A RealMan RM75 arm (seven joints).
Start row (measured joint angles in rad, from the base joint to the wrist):
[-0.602, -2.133, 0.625, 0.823, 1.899, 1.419, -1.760]
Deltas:
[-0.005, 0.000, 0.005, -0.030, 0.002, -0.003, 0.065]
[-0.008, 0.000, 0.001, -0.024, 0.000, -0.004, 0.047]
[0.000, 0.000, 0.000, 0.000, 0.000, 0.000, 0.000]
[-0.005, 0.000, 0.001, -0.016, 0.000, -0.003, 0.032]
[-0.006, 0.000, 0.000, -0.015, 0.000, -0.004, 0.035]
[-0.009, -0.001, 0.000, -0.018, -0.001, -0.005, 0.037]
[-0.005, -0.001, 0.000, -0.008, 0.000, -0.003, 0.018]
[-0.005, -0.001, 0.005, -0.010, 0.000, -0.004, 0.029]
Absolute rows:
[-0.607, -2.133, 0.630, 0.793, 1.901, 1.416, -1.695]
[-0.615, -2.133, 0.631, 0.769, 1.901, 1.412, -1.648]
[-0.615, -2.133, 0.631, 0.769, 1.901, 1.412, -1.648]
[-0.620, -2.133, 0.632, 0.753, 1.901, 1.409, -1.616]
[-0.626, -2.133, 0.632, 0.738, 1.901, 1.405, -1.581]
[-0.635, -2.134, 0.632, 0.720, 1.900, 1.400, -1.544]
[-0.640, -2.135, 0.632, 0.712, 1.900, 1.397, -1.526]
[-0.645, -2.136, 0.637, 0.702, 1.900, 1.393, -1.497]

